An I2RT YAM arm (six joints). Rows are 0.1 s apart.
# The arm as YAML. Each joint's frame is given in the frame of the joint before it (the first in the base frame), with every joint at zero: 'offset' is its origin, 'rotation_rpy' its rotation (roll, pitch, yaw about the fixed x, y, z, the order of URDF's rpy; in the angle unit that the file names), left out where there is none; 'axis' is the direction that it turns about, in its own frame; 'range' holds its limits. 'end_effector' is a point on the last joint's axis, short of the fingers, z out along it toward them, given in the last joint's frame.
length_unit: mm
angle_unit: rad
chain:
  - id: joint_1
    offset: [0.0, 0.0, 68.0]
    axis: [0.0, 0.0, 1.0]
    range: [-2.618, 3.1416]
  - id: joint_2
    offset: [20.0, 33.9, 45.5]
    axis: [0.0, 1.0, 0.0]
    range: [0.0, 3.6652]
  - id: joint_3
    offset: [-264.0, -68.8, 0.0]
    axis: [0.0, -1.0, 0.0]
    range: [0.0, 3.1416]
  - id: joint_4
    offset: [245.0, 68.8, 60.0]
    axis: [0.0, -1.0, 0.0]
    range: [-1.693, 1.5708]
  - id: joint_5
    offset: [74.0, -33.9, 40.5]
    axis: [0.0, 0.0, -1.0]
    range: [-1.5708, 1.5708]
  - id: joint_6
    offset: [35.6, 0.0, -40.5]
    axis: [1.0, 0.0, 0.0]
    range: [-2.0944, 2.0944]
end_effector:
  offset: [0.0, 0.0, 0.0]
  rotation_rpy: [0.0, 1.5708, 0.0]
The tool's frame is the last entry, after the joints.
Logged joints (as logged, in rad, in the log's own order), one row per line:
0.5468, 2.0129, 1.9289, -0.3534, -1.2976, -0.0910
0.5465, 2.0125, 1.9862, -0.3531, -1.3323, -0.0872
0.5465, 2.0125, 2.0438, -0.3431, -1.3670, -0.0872
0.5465, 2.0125, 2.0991, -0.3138, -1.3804, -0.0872
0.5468, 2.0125, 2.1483, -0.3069, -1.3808, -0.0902
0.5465, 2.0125, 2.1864, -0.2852, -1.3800, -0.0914
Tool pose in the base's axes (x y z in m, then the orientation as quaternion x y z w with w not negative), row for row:
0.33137, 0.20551, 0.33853, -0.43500, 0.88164, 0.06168, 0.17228
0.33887, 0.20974, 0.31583, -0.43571, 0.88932, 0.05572, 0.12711
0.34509, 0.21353, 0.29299, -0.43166, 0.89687, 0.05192, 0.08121
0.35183, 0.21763, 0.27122, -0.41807, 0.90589, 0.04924, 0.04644
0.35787, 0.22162, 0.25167, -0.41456, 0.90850, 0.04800, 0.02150
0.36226, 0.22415, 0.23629, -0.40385, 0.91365, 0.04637, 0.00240
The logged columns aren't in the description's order. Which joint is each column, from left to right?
Columns, left to right: joint_1, joint_3, joint_2, joint_6, joint_4, joint_5.
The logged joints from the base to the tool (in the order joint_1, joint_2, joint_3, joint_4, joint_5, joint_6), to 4 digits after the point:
0.5468, 1.9289, 2.0129, -1.2976, -0.0910, -0.3534
0.5465, 1.9862, 2.0125, -1.3323, -0.0872, -0.3531
0.5465, 2.0438, 2.0125, -1.3670, -0.0872, -0.3431
0.5465, 2.0991, 2.0125, -1.3804, -0.0872, -0.3138
0.5468, 2.1483, 2.0125, -1.3808, -0.0902, -0.3069
0.5465, 2.1864, 2.0125, -1.3800, -0.0914, -0.2852

